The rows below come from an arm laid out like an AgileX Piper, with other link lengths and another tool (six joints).
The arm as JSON. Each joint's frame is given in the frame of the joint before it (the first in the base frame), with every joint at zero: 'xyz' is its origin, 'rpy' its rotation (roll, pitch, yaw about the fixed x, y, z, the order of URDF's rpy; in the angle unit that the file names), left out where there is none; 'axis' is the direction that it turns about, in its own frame. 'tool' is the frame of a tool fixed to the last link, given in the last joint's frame.
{
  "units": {
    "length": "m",
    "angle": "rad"
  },
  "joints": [
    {
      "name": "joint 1",
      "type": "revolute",
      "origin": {
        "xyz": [
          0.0,
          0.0,
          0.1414
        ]
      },
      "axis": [
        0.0,
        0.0,
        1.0
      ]
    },
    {
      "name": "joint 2",
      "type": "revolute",
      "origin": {
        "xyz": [
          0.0,
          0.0,
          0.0
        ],
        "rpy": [
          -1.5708,
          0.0,
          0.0
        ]
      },
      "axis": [
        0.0,
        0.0,
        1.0
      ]
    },
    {
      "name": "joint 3",
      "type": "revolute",
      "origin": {
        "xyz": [
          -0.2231,
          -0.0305,
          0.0
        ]
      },
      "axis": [
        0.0,
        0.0,
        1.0
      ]
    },
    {
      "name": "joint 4",
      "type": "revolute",
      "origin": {
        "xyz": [
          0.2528,
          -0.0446,
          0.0
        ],
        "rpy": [
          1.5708,
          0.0,
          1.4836
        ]
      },
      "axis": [
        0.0,
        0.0,
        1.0
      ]
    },
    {
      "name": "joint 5",
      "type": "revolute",
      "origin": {
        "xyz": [
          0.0,
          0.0,
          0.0
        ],
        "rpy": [
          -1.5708,
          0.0,
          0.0
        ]
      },
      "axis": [
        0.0,
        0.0,
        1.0
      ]
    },
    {
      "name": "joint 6",
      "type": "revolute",
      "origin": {
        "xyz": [
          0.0,
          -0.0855,
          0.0
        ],
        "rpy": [
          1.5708,
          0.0,
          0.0
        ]
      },
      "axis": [
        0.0,
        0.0,
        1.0
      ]
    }
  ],
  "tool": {
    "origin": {
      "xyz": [
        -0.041,
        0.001,
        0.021
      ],
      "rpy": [
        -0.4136,
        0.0,
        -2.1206
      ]
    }
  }
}
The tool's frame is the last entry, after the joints.
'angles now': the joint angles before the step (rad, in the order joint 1, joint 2, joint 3, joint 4, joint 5, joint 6). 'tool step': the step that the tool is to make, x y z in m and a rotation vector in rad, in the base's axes. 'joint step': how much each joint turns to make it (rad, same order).
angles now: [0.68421, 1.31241, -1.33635, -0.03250, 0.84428, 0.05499]
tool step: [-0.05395, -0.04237, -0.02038, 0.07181, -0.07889, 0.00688]
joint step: [0.00209, -0.34541, 0.38267, 0.00612, -0.14385, -0.00002]
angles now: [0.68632, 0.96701, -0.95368, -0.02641, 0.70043, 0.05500]
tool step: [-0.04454, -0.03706, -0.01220, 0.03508, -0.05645, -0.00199]
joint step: [-0.00003, -0.30412, 0.22424, -0.00943, 0.01400, 0.00082]
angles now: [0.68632, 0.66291, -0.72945, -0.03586, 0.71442, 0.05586]
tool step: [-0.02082, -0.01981, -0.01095, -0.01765, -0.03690, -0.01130]
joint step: [-0.00147, -0.16737, 0.10512, -0.03863, 0.04494, 0.00056]
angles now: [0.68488, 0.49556, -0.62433, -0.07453, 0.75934, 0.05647]
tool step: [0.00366, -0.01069, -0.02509, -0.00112, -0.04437, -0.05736]
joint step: [-0.06132, -0.06738, 0.13435, -0.02674, -0.10189, 0.00000]
